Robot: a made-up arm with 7 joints.
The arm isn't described. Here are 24 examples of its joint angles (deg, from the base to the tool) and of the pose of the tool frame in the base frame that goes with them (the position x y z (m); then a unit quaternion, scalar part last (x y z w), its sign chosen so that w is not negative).
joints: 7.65 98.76 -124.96 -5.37 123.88 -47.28 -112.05
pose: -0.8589 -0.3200 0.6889 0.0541 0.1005 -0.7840 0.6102
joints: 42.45 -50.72 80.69 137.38 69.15 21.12 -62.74
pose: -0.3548 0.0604 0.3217 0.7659 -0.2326 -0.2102 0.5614
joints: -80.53 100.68 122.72 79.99 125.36 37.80 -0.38
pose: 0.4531 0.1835 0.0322 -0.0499 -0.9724 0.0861 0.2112
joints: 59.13 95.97 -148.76 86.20 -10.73 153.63 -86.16
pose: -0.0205 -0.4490 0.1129 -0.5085 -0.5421 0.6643 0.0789
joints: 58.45 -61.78 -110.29 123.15 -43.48 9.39 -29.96
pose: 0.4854 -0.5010 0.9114 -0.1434 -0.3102 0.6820 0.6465
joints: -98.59 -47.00 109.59 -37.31 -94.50 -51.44 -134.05
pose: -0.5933 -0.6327 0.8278 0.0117 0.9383 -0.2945 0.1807
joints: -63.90 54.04 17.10 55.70 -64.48 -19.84 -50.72
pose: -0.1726 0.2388 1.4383 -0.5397 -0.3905 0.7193 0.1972
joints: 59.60 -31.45 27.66 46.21 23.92 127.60 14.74
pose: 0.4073 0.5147 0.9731 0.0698 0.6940 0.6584 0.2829
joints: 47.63 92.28 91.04 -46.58 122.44 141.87 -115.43
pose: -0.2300 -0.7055 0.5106 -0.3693 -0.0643 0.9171 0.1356
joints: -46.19 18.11 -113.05 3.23 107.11 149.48 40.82
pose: -0.3425 0.0086 1.2593 -0.1930 -0.2725 0.0141 0.9425
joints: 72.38 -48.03 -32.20 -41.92 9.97 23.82 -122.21
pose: 0.0051 0.2811 1.5023 -0.2609 -0.1409 -0.4947 0.8169
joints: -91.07 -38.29 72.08 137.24 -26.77 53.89 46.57
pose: 0.4633 -0.1725 0.3565 -0.3775 -0.8615 0.0191 0.3389
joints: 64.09 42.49 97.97 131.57 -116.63 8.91 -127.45
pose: -0.5405 0.1708 0.4043 0.3056 -0.6000 -0.7357 0.0726
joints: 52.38 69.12 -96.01 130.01 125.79 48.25 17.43
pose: 0.5917 -0.1009 0.5329 -0.2295 0.0924 -0.9194 0.3057
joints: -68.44 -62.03 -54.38 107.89 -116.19 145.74 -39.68
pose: -0.1031 -0.5839 0.3438 -0.4161 0.8475 -0.3288 0.0217
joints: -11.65 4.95 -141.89 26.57 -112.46 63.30 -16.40
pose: -0.1110 -0.3055 1.5210 -0.1414 0.2286 0.5569 0.7859
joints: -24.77 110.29 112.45 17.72 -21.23 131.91 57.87
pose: -0.6826 0.2470 0.3568 -0.8654 0.0887 0.3937 0.2969
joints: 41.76 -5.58 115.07 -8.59 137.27 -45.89 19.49
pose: 0.1160 -0.3161 1.4796 -0.7434 -0.6123 0.2643 0.0518
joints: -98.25 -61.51 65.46 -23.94 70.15 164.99 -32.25
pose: -0.2110 -0.6513 0.9044 0.6476 -0.6169 0.1849 0.4073
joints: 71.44 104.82 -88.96 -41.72 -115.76 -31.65 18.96
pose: -0.6716 -0.3553 0.4058 -0.6681 0.0672 -0.3334 0.6617
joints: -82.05 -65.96 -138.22 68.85 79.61 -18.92 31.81
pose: -0.5445 -0.2749 1.1421 -0.9586 0.2602 -0.0086 0.1151
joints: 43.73 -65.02 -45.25 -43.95 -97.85 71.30 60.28
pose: 0.0246 0.5876 1.1403 0.1297 0.1309 -0.1411 0.9727
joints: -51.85 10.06 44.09 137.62 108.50 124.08 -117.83
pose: 0.1969 -0.1620 0.4179 0.2969 0.7773 -0.5498 0.0729
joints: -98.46 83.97 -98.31 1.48 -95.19 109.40 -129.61
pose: 0.1950 0.7211 0.8744 -0.1725 -0.1534 -0.3484 0.9085
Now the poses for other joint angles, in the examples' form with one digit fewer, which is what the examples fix.
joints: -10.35 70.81 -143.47 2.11 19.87 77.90 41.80
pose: -0.804 0.202 0.796 0.643 -0.500 -0.212 0.540
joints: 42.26 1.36 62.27 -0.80 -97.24 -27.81 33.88
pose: 0.159 -0.299 1.497 0.349 0.912 0.018 0.213
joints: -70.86 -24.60 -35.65 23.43 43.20 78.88 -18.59
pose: -0.162 -0.572 1.313 0.633 0.262 -0.534 0.496
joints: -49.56 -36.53 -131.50 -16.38 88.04 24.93 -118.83
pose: 0.444 -0.545 1.364 0.360 -0.346 0.828 0.255
